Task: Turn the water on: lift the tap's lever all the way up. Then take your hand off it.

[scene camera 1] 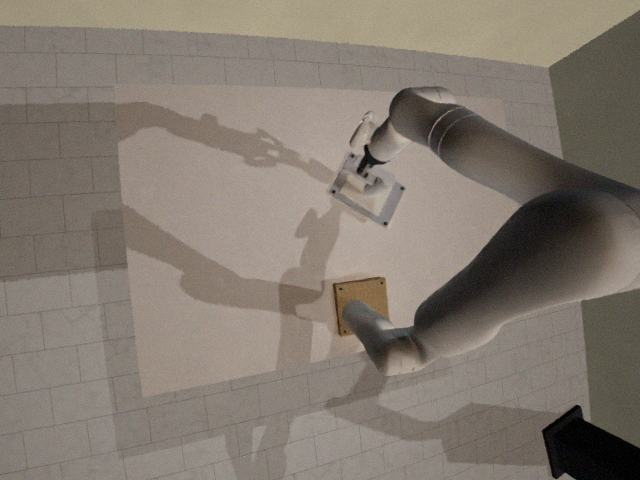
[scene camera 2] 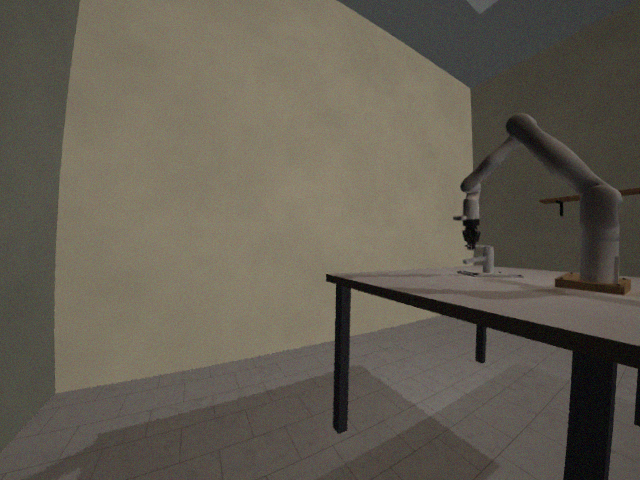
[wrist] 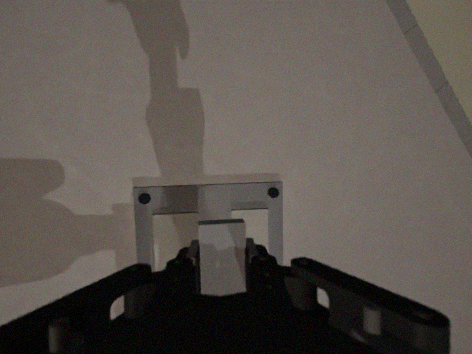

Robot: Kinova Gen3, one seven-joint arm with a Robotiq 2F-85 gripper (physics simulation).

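Seen in the pictures: gripper, fingertip midpoint: point(scene camera 1: 362, 164) point(scene camera 2: 471, 249) point(wrist: 223, 253); arm's base, origin of the base link: point(scene camera 1: 355, 313) point(scene camera 2: 597, 280).
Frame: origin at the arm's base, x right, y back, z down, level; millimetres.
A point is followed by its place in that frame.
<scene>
The light grey tap point(scene camera 1: 381, 187) @(x 165, y -366, z -98 mm) point(scene camera 2: 488, 259) @(x 162, y -373, z -51 mm) stands upright on a grey square frame point(scene camera 1: 392, 206) @(x 255, y -301, z 24 mm) point(wrist: 143, 235) @(x 84, y -373, z 24 mm) fixed to the table. Its spout point(scene camera 2: 473, 260) @(x 117, y -429, z -44 mm) juts out low from the body. The flat lever point(wrist: 222, 272) @(x 124, y -441, z -124 mm) lies above the spout at the top of the body; its exact tilt is too small to tell in the second scene view. My gripper point(scene camera 1: 363, 171) @(x 125, y -443, z -98 mm) point(scene camera 2: 470, 246) @(x 125, y -443, z -98 mm) point(wrist: 223, 253) @(x 125, y -443, z -98 mm) points down and is shut on the lever, with one finger on each side. The fingertips are partly hidden behind dark finger parts in the wrist view.
The pale table point(scene camera 1: 217, 320) @(x -412, y -126, z 32 mm) point(scene camera 2: 413, 281) @(x -347, y -519, z 32 mm) carries the arm's brown base plate point(scene camera 1: 378, 289) @(x 97, y -50, z -9 mm) point(scene camera 2: 566, 281) @(x -43, y -81, z 7 mm). The arm reaches over the table's right side in the first scene view. A wooden wall shelf point(scene camera 2: 553, 199) is behind the arm.
</scene>
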